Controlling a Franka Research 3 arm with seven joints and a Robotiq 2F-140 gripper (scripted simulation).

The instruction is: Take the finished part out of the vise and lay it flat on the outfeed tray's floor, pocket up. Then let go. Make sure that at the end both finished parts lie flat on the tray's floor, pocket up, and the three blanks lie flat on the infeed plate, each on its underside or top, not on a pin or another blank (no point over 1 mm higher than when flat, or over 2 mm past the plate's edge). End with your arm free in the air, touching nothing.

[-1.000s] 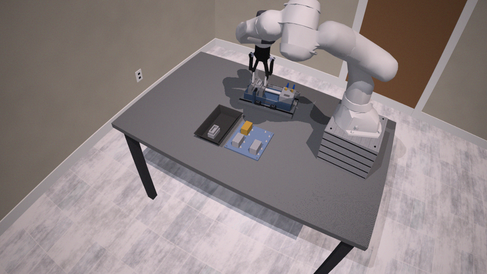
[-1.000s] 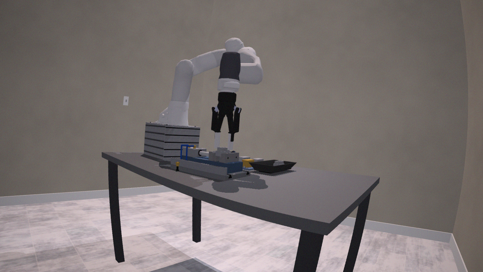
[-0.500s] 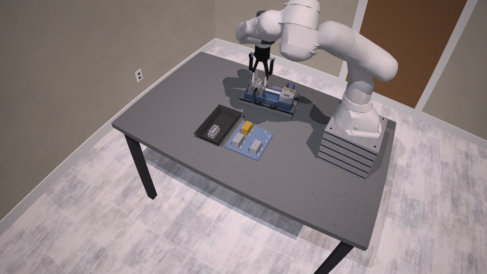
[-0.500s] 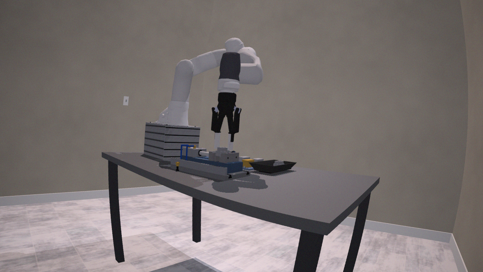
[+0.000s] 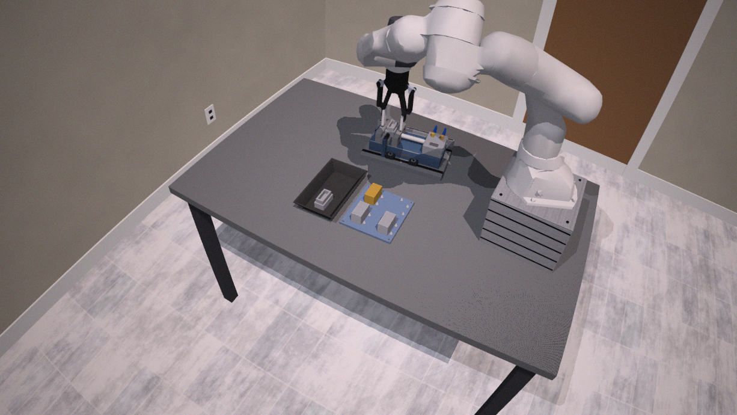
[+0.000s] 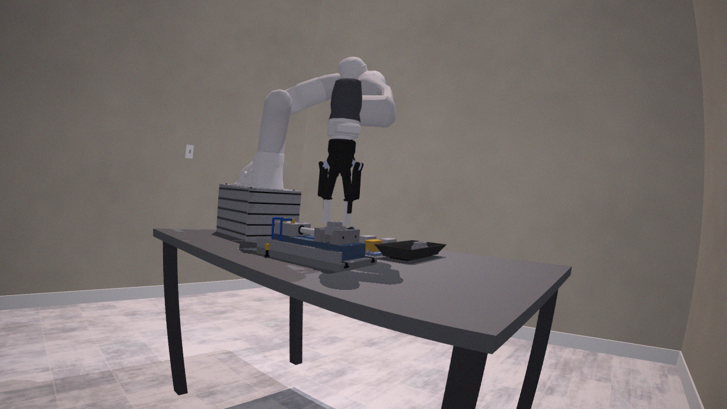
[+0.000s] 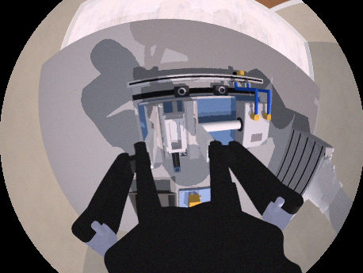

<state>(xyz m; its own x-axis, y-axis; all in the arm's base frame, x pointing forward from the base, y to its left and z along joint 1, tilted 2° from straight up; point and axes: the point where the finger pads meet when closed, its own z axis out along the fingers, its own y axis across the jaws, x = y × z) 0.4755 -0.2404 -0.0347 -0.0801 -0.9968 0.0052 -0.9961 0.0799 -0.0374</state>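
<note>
Now: hand 100 mm above the blue vise, 70 mm past it and 10 mm to the right of it. Also, from my hand: yellow block 270 mm to the left, 110 mm below, 10 mm behind; grey rail 100 mm below, 90 mm to the right, 70 mm behind; blue plate 320 mm to the left, 130 mm below, 40 mm behind.
</note>
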